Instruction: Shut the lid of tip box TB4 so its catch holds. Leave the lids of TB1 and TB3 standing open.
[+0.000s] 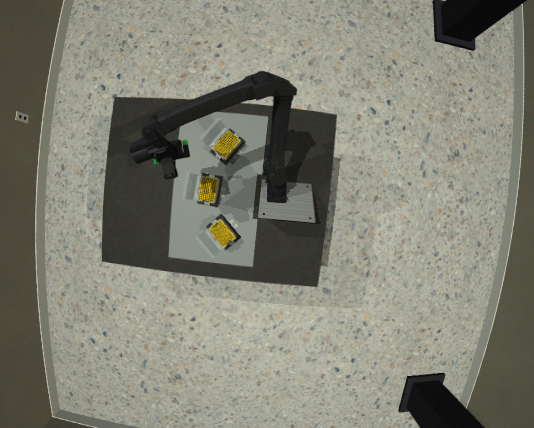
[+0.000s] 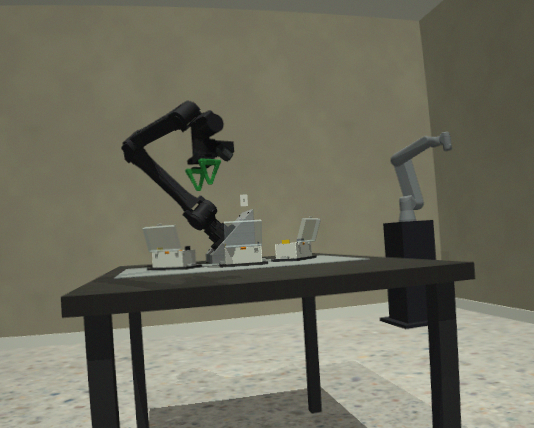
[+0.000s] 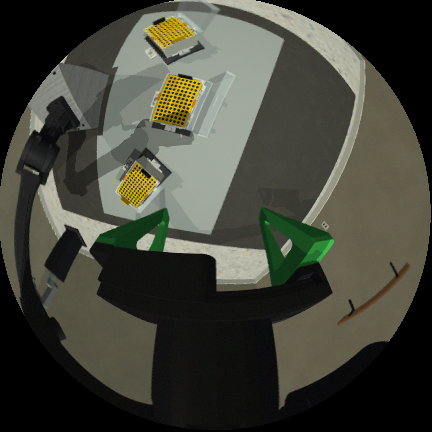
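Pixels of known places: gripper, fingertip midpoint: (image 2: 204,187) (image 3: 213,212); arm's base, origin of the base link: (image 1: 276,193) (image 2: 224,238) (image 3: 63,112).
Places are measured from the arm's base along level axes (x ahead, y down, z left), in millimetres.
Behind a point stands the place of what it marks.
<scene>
Three white tip boxes with yellow racks stand with clear lids open; I cannot read their labels, so which is TB4 I cannot tell. One box (image 1: 227,145) {x 247, y 37, z -216 mm} (image 2: 167,259) (image 3: 137,185) {x 261, y 39, z -219 mm} is nearest my gripper and has its lid (image 1: 214,131) {x 307, y -4, z -271 mm} (image 2: 161,238) {x 319, y -10, z -263 mm} raised. The middle box (image 1: 208,189) {x 326, y 38, z 1 mm} (image 2: 243,254) (image 3: 177,100) {x 334, y 38, z -1 mm} has its lid (image 1: 191,186) {x 400, y 0, z -8 mm} (image 2: 245,233) {x 406, y -10, z 0 mm} (image 3: 215,105) {x 411, y -48, z -13 mm} raised. The far box (image 1: 222,233) {x 246, y 37, z 210 mm} (image 2: 294,250) (image 3: 172,35) {x 267, y 39, z 190 mm} has its lid (image 1: 209,246) {x 298, y -11, z 268 mm} (image 2: 309,230) {x 314, y -8, z 253 mm} raised. My gripper (image 1: 170,152) {x 429, y -159, z -128 mm} (image 2: 204,186) {x 429, y -159, z -128 mm} (image 3: 213,212) {x 429, y -159, z -128 mm} is open and empty, high above the table, beyond the boxes' lid side.
The boxes stand on a light grey mat (image 1: 185,240) {x 448, y 95, z 270 mm} (image 3: 250,65) {x 471, y 95, z 172 mm} on the dark table (image 1: 135,215) {x 734, y 98, z 158 mm} (image 2: 270,282) {x 927, y 101, z -67 mm} (image 3: 300,100) {x 649, y 98, z 149 mm}. My arm's base plate (image 1: 295,205) {x -86, y -47, z 50 mm} is on the side of the boxes away from their lids. Another arm on a black pedestal (image 2: 407,270) stands away from the table.
</scene>
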